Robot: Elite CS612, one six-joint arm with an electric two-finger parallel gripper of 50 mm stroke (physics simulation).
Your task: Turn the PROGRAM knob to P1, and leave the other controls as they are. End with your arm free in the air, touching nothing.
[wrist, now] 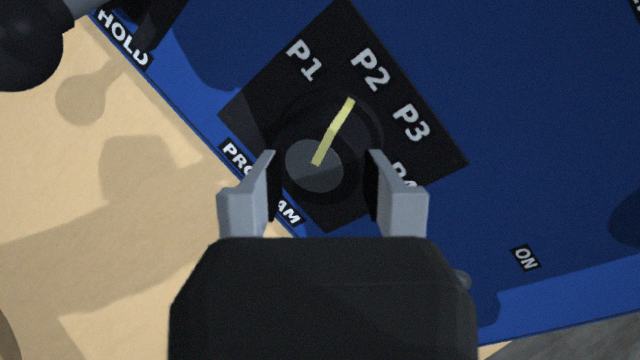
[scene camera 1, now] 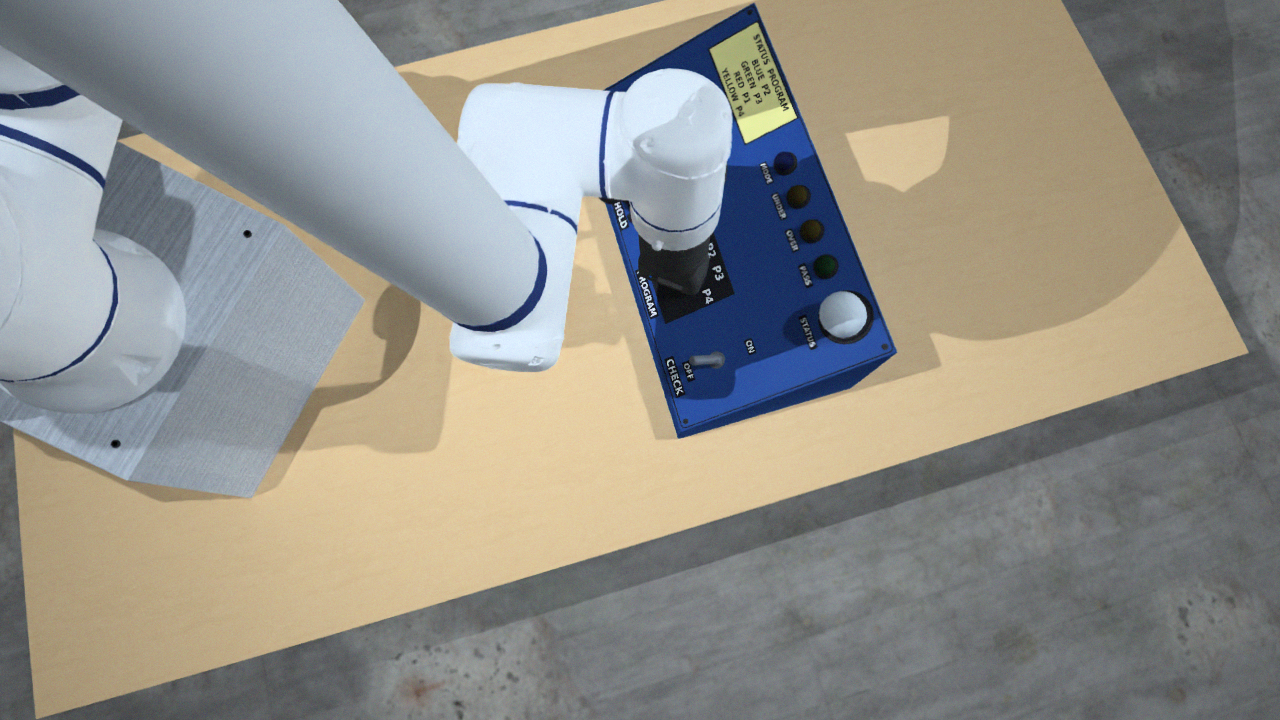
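Seen in the pictures: gripper, fingertip midpoint: (wrist: 322,171); arm's base, origin of the base link: (scene camera 1: 87,322).
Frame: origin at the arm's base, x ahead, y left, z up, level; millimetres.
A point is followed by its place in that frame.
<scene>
The black PROGRAM knob (wrist: 312,177) @(z -151, x 629, y -3 mm) has a grey top and a yellow pointer line. In the wrist view the pointer (wrist: 341,117) @(z -151, x 655, y 12 mm) is aimed at the P2 label (wrist: 370,69) @(z -159, x 678, y 22 mm), and the P1 label (wrist: 304,60) @(z -169, x 656, y 43 mm) is to its left. My gripper (wrist: 322,171) @(z -154, x 634, y -4 mm) (scene camera 1: 685,284) @(z -154, x 634, y -4 mm) is shut on the knob, one finger on each side. In the scene view the gripper body hides the knob. The blue control box (scene camera 1: 760,241) @(z -133, x 738, y 11 mm) (wrist: 525,150) @(z -145, x 719, y -48 mm) stands on the table.
The HOLD lever's black ball (wrist: 25,45) @(z -116, x 579, y 103 mm) is close to the left of the gripper. The CHECK toggle (scene camera 1: 707,360) @(z -154, x 644, y -121 mm) (wrist: 462,279) @(z -172, x 664, y -114 mm) leans toward OFF. A white STATUS dome (scene camera 1: 844,315) @(z -60, x 789, y -122 mm), small lamps and a yellow label sheet (scene camera 1: 753,82) @(z -104, x 774, y 219 mm) are on the box.
</scene>
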